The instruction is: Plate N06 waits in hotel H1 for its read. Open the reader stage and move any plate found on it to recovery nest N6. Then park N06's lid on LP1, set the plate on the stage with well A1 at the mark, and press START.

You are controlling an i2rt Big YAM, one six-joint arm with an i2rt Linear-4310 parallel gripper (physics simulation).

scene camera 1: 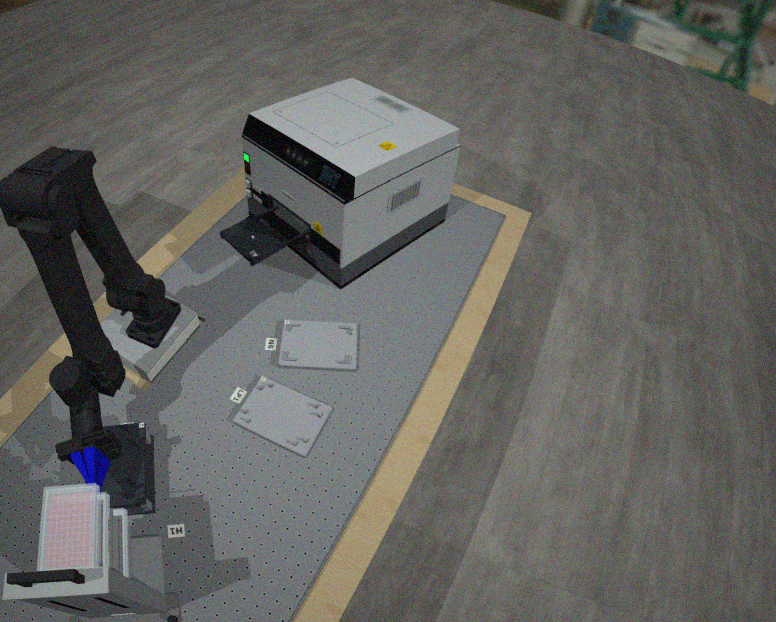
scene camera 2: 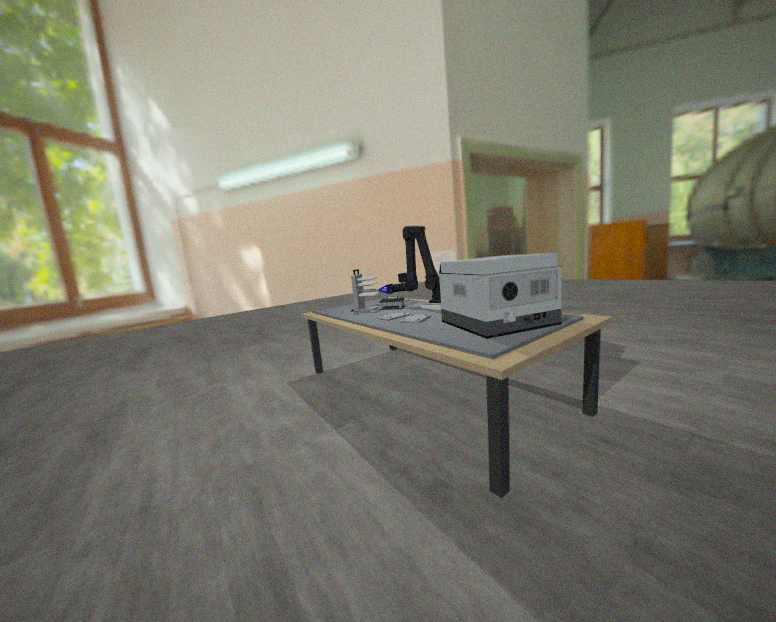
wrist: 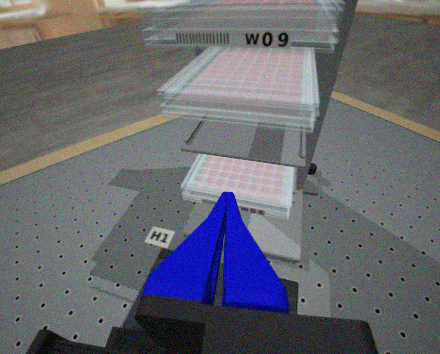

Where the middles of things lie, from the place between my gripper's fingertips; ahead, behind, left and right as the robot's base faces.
My hand is 80 mm short of the rack post (scene camera 1: 122, 590), 140 mm to the left of it and 10 mm above it. The rest, counted from my hand: reader stage (scene camera 1: 266, 242) 20 mm behind, 710 mm to the left, 30 mm below; then N6 pad (scene camera 1: 331, 346) 190 mm ahead, 510 mm to the left, 120 mm below.
